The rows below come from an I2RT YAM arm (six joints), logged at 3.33 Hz.
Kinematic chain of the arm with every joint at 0, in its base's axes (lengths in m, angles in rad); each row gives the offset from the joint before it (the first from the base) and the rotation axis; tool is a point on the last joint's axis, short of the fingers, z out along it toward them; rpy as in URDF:
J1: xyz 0 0 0.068 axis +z
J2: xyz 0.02 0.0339 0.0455 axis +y
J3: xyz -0.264 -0.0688 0 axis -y
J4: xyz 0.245 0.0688 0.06 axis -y
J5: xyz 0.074 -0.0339 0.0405 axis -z
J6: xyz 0.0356 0 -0.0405 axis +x
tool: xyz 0 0 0 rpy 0 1.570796 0
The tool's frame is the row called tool.
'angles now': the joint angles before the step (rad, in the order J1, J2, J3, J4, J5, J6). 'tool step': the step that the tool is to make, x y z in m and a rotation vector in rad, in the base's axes. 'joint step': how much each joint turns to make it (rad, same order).
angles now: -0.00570 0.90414 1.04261 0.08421 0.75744 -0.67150
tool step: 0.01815 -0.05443 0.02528 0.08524 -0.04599 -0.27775
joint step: -0.24755 0.15777 0.18801 -0.07752 0.04768 0.11605
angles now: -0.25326 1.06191 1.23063 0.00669 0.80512 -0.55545
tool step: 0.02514 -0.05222 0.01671 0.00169 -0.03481 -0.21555
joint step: -0.16408 0.18629 0.16205 0.05313 0.05302 0.00456
